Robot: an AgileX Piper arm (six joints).
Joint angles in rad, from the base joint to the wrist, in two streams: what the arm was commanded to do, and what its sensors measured. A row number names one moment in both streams.
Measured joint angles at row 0:
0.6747 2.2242 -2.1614 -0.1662 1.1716 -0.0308
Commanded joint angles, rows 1 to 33:
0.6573 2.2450 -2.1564 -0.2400 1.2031 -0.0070
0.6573 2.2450 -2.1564 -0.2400 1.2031 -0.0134
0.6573 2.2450 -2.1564 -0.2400 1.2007 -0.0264
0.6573 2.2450 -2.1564 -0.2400 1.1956 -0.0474
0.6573 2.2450 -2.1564 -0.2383 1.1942 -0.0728
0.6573 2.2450 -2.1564 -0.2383 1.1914 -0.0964
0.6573 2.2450 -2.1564 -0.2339 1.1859 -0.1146
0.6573 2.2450 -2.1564 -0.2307 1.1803 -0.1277
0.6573 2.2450 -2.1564 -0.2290 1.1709 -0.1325
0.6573 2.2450 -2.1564 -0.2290 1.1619 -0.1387
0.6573 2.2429 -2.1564 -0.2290 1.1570 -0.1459
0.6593 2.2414 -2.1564 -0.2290 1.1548 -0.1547
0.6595 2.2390 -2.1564 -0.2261 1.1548 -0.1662
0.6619 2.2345 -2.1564 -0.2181 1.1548 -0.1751
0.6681 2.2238 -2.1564 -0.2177 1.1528 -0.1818
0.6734 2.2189 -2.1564 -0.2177 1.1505 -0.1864
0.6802 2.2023 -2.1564 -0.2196 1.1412 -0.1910
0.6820 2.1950 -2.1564 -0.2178 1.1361 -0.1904
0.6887 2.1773 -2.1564 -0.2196 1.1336 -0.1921
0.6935 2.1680 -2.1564 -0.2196 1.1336 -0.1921
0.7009 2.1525 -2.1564 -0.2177 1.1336 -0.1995
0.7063 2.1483 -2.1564 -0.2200 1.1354 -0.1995
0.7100 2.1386 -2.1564 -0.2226 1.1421 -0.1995
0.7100 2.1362 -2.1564 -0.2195 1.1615 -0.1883
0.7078 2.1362 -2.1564 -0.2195 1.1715 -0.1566
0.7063 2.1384 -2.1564 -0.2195 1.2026 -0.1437
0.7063 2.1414 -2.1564 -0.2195 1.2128 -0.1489
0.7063 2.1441 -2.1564 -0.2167 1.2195 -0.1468
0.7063 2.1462 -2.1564 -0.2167 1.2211 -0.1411
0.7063 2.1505 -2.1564 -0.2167 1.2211 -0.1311
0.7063 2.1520 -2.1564 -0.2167 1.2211 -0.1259
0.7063 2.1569 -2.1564 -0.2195 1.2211 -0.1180
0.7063 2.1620 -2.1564 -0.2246 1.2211 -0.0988
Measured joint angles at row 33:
0.7082 2.1515 -2.1593 -0.2172 1.2141 -0.1402
